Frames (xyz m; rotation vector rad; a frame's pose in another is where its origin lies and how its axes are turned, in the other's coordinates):
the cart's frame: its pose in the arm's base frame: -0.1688 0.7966 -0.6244 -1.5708 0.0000 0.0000
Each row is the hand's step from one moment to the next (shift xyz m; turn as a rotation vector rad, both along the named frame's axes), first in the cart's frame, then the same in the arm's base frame.
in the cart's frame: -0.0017 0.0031 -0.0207 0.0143 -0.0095 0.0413
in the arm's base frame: -0.0017 -0.0207 -0.0031 0.0143 0.0413 0.0095
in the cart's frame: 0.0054 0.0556 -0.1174 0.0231 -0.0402 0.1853
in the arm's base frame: 0.0054 -0.1174 -0.0556 0.0231 0.1853 0.0402
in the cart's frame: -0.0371 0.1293 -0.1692 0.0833 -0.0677 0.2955
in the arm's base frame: -0.0371 -0.1692 -0.1293 0.0833 0.2955 0.0677
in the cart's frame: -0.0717 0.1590 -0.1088 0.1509 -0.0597 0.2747
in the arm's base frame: -0.0717 -0.1088 -0.1590 0.1509 0.2747 0.0597
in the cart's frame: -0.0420 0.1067 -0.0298 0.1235 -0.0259 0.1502
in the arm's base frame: -0.0420 -0.0298 -0.1067 0.1235 0.1502 0.0259
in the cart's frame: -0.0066 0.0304 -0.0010 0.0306 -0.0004 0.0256
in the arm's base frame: -0.0066 -0.0010 -0.0304 0.0306 0.0256 0.0004
